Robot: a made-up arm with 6 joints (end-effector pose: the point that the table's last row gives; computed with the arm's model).
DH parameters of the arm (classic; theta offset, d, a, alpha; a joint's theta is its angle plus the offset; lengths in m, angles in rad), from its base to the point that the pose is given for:
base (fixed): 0 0.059 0 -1.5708
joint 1: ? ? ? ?
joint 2: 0 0.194 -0.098 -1.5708
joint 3: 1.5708 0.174 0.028 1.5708
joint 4: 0 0.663 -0.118 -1.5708
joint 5: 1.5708 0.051 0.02 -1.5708
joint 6: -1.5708 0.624 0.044 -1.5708
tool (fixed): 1.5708 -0.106 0 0
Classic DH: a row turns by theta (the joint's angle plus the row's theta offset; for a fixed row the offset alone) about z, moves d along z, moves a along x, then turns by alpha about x.
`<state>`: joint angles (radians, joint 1 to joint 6).
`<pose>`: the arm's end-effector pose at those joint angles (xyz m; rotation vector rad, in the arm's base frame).
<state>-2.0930 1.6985 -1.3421 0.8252 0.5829 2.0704</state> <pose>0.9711 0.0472 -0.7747 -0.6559 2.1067 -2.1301</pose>
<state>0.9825 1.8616 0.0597 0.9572 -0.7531 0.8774</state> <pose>-0.5674 -0.5570 0.4227 -2.5080 0.5947 -0.2306</pose>
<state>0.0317 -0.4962 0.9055 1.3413 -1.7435 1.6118</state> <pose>-0.2232 -0.5502 -0.2015 0.2788 0.6242 0.4110</pose>
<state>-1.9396 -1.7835 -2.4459 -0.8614 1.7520 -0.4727</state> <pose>0.8224 -1.2694 -0.7928 1.3237 0.4651 2.0302</pose>
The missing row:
joint 1: 1.5708 -0.33 0.119 -1.5708
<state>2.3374 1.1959 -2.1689 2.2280 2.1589 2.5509</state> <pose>1.1125 0.4163 0.6177 -0.8661 2.7458 -1.0311</pose>
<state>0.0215 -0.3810 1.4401 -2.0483 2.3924 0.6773</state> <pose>0.8568 -0.1112 -0.0386 -1.2291 2.3741 -1.1891</pose>
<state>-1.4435 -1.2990 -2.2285 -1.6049 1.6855 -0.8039</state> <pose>-0.1339 -1.1862 -1.1549 -2.5656 -1.0785 -1.3625</pose>
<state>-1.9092 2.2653 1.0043 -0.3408 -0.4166 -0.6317</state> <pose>-0.5956 -0.5976 -0.2828 -1.7314 -1.0299 -1.1375</pose>
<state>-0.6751 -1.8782 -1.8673 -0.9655 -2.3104 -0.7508</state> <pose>-0.2371 -0.3109 -0.2547 -2.0055 1.1361 1.7500</pose>
